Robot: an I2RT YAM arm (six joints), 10 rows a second.
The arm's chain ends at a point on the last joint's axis. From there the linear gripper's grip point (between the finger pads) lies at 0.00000 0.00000 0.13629 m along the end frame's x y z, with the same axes.
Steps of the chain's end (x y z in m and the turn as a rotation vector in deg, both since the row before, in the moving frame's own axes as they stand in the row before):
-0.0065 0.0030 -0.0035 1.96 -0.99 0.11
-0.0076 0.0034 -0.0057 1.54 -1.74 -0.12
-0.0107 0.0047 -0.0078 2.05 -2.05 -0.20
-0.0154 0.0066 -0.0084 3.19 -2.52 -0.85
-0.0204 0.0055 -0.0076 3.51 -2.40 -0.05
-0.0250 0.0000 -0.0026 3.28 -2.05 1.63
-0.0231 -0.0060 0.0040 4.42 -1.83 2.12
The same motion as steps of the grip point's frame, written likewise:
-0.0088 -0.0017 -0.0036 1.96 -0.99 0.11
-0.0117 -0.0003 -0.0058 1.54 -1.74 -0.12
-0.0156 -0.0002 -0.0080 2.05 -2.05 -0.20
-0.0214 -0.0009 -0.0087 3.19 -2.52 -0.85
-0.0261 -0.0028 -0.0080 3.51 -2.40 -0.05
-0.0298 -0.0079 -0.0029 3.28 -2.05 1.63
-0.0273 -0.0166 0.0035 4.42 -1.83 2.12

